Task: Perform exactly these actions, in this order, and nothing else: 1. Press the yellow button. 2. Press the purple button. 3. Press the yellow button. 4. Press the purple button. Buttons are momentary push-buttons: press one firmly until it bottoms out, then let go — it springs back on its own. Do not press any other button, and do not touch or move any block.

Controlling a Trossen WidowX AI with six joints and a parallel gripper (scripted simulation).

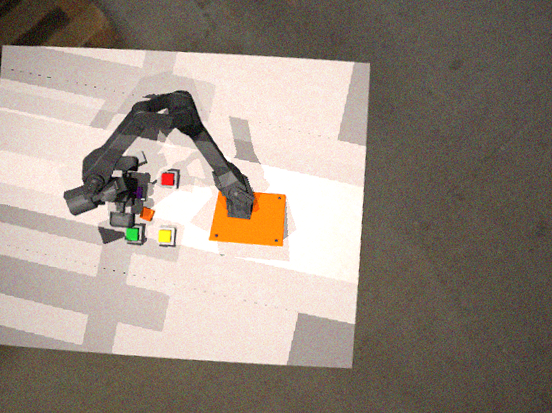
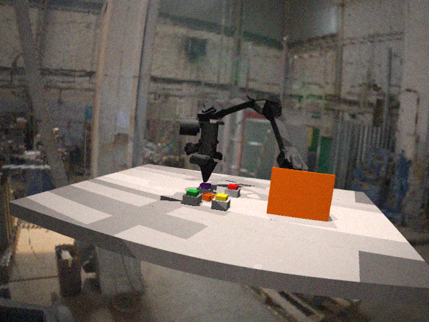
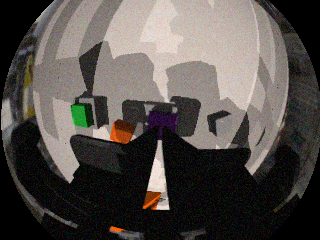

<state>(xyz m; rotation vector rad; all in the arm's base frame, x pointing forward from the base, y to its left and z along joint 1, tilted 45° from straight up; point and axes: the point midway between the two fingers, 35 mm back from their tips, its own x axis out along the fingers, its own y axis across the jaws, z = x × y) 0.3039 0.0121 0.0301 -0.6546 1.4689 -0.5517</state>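
My gripper tip is now 10 mm above the purple button. The rest, counted from my gripper tip: green button (120 mm to the left, 10 mm below, 10 mm behind); then red button (90 mm behind, 50 mm to the right, 10 mm below); then small orange block (60 mm to the left, 40 mm below, 30 mm behind).
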